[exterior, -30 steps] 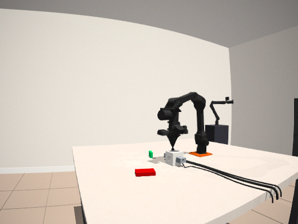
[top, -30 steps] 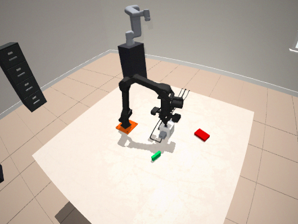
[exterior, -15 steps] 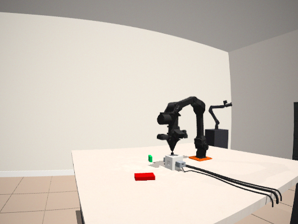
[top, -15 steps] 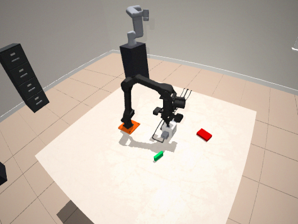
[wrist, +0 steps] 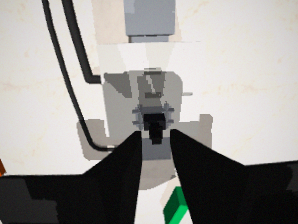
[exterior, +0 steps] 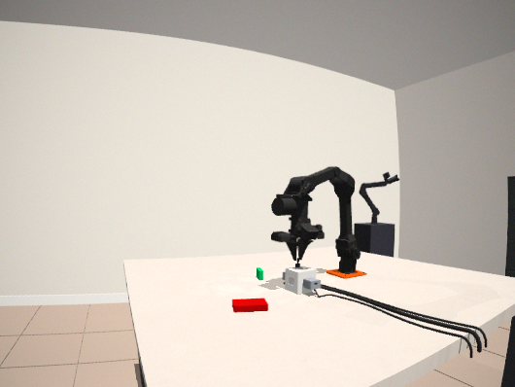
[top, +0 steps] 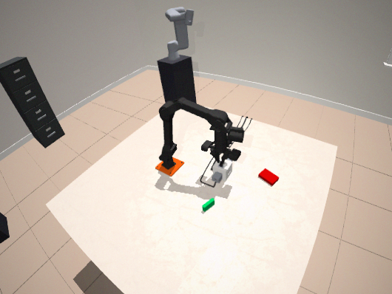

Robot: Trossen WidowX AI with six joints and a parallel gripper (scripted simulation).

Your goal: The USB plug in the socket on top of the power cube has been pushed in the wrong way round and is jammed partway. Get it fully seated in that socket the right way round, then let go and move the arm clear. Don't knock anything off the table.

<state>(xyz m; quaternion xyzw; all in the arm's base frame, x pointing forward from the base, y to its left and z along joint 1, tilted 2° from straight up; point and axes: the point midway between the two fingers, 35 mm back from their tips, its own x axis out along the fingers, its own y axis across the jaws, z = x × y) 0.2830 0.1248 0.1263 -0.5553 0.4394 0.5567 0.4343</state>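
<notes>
Right now my gripper tip is 1 cm above the black USB plug. Round my gripper tip: red block: 20 cm ahead, 15 cm to the left, 9 cm below; green block: 8 cm ahead, 18 cm to the right, 8 cm below.
</notes>
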